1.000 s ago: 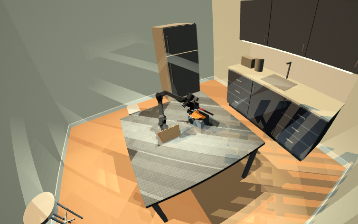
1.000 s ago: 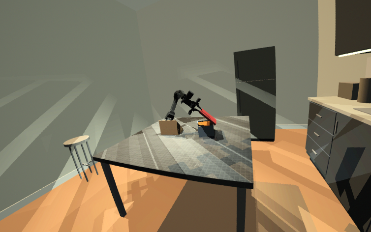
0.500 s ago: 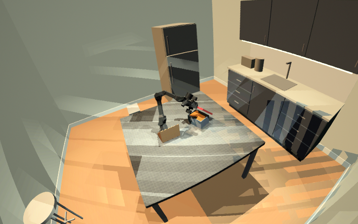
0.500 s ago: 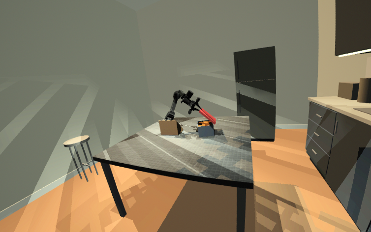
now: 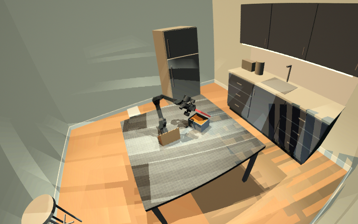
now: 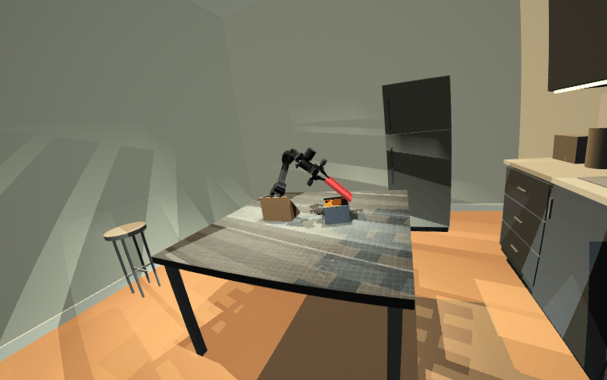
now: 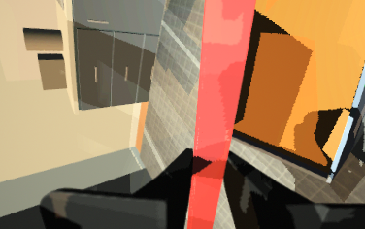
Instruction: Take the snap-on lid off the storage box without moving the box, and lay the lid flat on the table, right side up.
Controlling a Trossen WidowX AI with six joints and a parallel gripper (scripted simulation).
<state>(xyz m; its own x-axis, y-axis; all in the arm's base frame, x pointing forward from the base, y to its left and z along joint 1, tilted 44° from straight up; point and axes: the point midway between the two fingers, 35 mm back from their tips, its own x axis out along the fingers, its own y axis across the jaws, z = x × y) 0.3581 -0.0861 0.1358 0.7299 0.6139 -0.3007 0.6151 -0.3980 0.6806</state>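
My gripper tip is 6 cm short of the lid and 5 cm above it. The rest, counted from my gripper tip: storage box (18 cm below, 4 cm ahead, 3 cm to the right).
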